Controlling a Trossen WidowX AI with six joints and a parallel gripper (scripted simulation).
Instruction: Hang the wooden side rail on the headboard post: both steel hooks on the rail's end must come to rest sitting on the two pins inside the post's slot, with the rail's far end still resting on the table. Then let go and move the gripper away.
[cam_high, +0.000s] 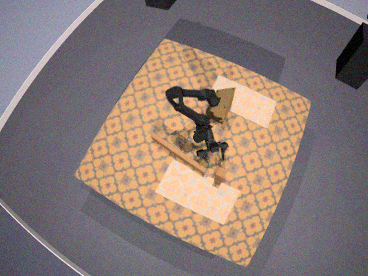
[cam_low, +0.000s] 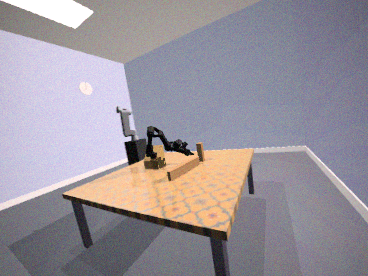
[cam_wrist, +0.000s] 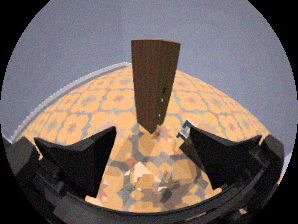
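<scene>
Right now the headboard post is 60 mm ahead of my gripper tip and 50 mm to the left of it.
</scene>
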